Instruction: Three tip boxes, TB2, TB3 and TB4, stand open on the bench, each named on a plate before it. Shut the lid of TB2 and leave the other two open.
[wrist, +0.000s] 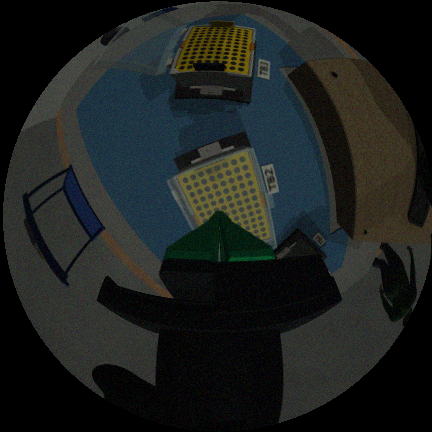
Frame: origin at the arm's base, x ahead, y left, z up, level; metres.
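Seen in the pictures: gripper, fingertip midpoint: (218, 216).
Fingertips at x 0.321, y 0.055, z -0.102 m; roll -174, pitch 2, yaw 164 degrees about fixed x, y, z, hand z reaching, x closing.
Offsets run from my fingertips to a thing's middle. "pt": to the spot under its first point. Level surfaces: height alone.
TB2 {dx -0.019, dy +0.011, dz -0.052 m} (225, 182) is in the middle of the wrist view, its name plate {pt dx -0.074, dy +0.007, dz -0.088 m} (270, 179) to its right. A clear lid lies down over its yellow tip rack, which looks pale through it; whether it is fully flush cannot be told. TB3 {dx -0.053, dy -0.203, dz -0.026 m} (216, 49) is at the top, with its plate {pt dx -0.115, dy -0.174, dz -0.088 m} (264, 69) to the right; its rack shows bright yellow and its clear lid {pt dx +0.026, dy -0.201, dz +0.010 m} (135, 52) stands open to the left. TB4 {dx -0.137, dy +0.194, dz -0.057 m} (299, 246) is partly hidden behind my gripper, near its small plate {pt dx -0.181, dy +0.160, dz -0.088 m} (319, 239); its lid is hidden. My gripper (218, 216) is shut and empty, its green fingertips over TB2's near part.
The boxes stand on a blue mat {dz -0.090 m} (115, 135) with a grey border. A brown block-like box (380, 150) stands along the right. A blue wire-framed object (82, 202) is at the left beyond the bench edge. A dark figure (395, 285) shows at the lower right.
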